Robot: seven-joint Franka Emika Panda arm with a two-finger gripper.
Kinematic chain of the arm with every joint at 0, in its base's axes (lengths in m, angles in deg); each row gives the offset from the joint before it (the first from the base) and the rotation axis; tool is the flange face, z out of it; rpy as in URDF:
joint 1: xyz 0 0 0.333 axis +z
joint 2: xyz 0 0 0 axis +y
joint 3: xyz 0 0 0.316 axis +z
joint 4: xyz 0.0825 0 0 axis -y
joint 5: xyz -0.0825 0 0.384 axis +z
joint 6: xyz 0 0 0 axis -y
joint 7: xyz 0.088 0 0 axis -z
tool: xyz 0 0 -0.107 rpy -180 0 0
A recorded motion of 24 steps. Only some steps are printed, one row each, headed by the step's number.
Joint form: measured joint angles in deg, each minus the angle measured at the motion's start. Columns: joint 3, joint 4, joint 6, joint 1, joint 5, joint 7, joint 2.
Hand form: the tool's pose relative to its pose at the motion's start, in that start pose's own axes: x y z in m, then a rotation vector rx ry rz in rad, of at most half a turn. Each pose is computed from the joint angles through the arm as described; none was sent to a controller.
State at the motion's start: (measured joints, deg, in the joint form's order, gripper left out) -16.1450 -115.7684 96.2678 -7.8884 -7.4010 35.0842 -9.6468
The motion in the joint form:
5: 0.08 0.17 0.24 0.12 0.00 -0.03 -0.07
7: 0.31 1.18 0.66 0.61 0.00 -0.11 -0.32
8: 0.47 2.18 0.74 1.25 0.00 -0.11 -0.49
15: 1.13 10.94 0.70 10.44 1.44 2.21 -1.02
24: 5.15 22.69 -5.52 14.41 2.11 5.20 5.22
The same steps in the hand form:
5: -0.0005 -0.0014 -0.0025 0.0045 0.0074 -0.0035
7: -0.0025 -0.0059 -0.0141 0.0204 0.0331 -0.0146
8: -0.0054 -0.0108 -0.0245 0.0319 0.0529 -0.0260
15: -0.0565 -0.0719 -0.1082 0.1451 0.1821 -0.1367
24: -0.1015 -0.1388 -0.1500 0.1266 0.1996 -0.2081

